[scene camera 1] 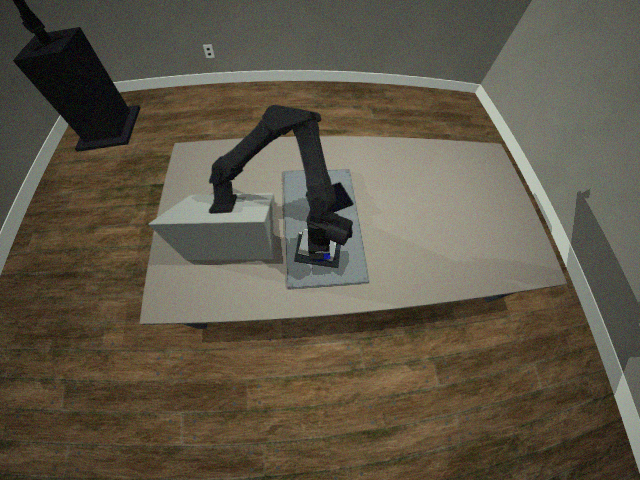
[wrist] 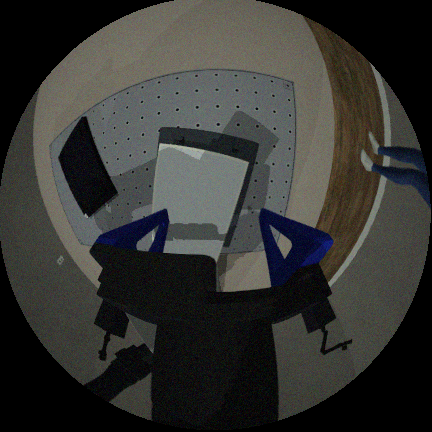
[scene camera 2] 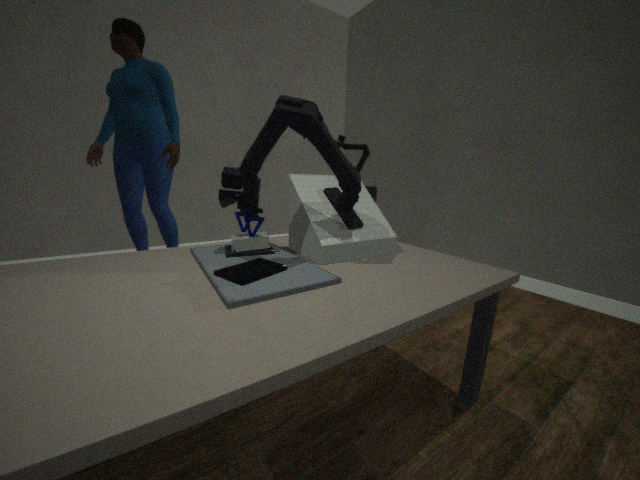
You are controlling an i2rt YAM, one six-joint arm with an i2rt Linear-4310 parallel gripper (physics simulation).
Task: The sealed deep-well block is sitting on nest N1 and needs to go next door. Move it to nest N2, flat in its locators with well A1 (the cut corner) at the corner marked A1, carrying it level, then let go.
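The pale sealed block sits on a dark nest, which shows around two of its sides in the wrist view. A second, black nest lies on the same board with nothing on it. The nest labels and the A1 marks cannot be read; the cut corner cannot be made out. My gripper is open above the block. In the wrist view one blue fingertip overlaps the block's left edge and the other is well outside its right edge.
A grey perforated board carries both nests on the table. The white arm base block stands beside the board. A person stands beyond the table.
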